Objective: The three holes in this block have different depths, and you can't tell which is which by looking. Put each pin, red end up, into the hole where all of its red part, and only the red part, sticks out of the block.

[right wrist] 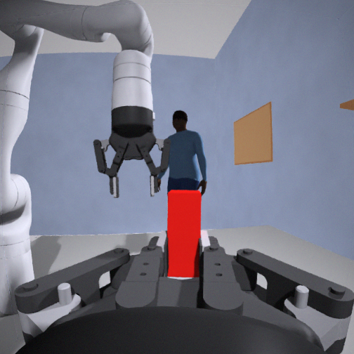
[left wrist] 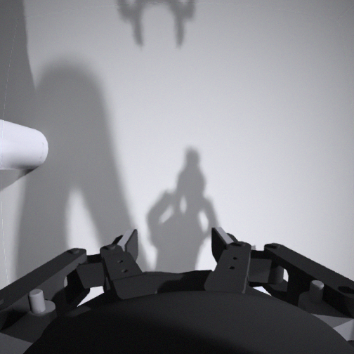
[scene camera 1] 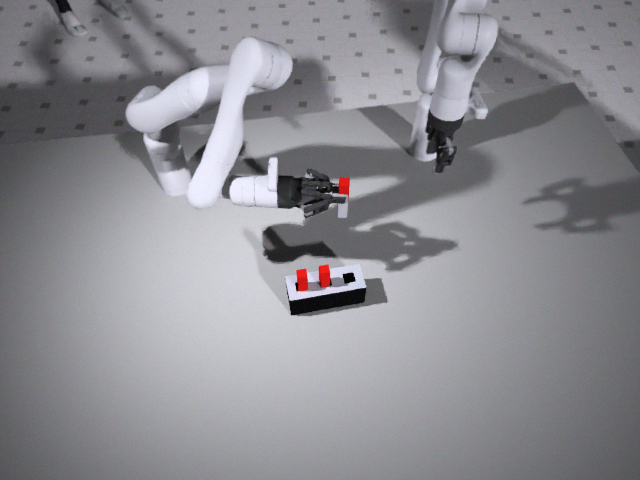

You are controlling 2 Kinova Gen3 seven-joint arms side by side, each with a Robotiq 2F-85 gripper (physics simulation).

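Seen in the pictures: left gripper, fingertip midpoint: (scene camera 1: 433, 162); right gripper, fingertip midpoint: (scene camera 1: 348, 193); left arm's base, origin of the base link: (scene camera 1: 423, 150); right arm's base, origin of the base link: (scene camera 1: 177, 184).
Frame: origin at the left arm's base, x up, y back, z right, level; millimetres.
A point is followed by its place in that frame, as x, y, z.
The block (scene camera 1: 326, 300) @[45, -581, 282] stands on the table, white on top with a dark front side. One pin (scene camera 1: 302, 279) @[127, -574, 339] stands upright in its left hole, and another pin (scene camera 1: 324, 275) @[127, -560, 288] stands upright in its middle hole, red ends up. The right hole (scene camera 1: 348, 277) @[53, -517, 229] is empty. My right gripper (scene camera 1: 338, 194) @[271, -427, 239] (right wrist: 183, 241) is shut on a third pin (scene camera 1: 343, 207) @[233, -437, 249] (right wrist: 184, 232), held upright, red end up, above the table and behind the block. Its lower part is white. My left gripper (scene camera 1: 442, 167) @[284, -332, 40] (left wrist: 174, 240) (right wrist: 134, 196) is open and empty, high at the upper right.
The grey table (scene camera 1: 320, 392) @[0, -796, 286] carries the block and both arm bases. Shadows of the arms and grippers fall on it. A person (right wrist: 186, 155) in blue stands beyond the table in the right wrist view, partly behind the left gripper and the held pin.
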